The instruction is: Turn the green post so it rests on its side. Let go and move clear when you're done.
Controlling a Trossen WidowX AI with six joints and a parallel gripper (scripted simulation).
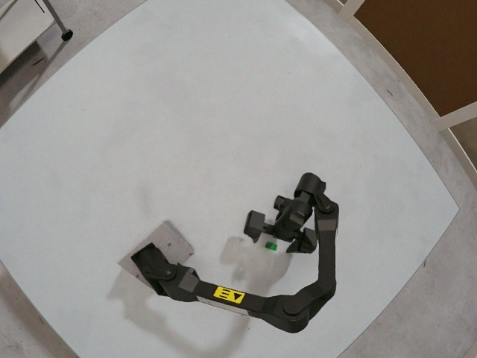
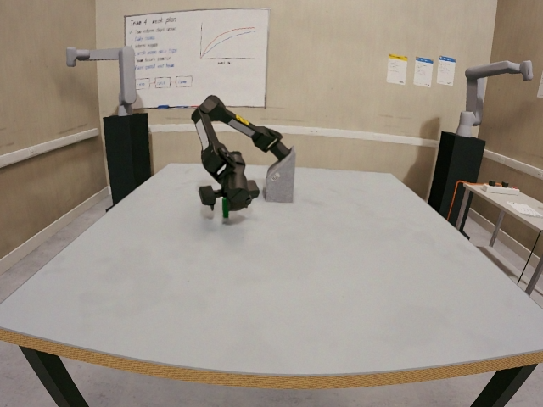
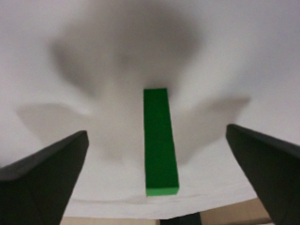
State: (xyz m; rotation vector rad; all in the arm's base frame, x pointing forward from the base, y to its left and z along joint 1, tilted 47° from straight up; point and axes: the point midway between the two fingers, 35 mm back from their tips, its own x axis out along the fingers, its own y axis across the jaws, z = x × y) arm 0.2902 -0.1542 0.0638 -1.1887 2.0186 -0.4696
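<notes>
My gripper is now 10 mm past the green post, 10 mm to the left of it and 30 mm above it.
</notes>
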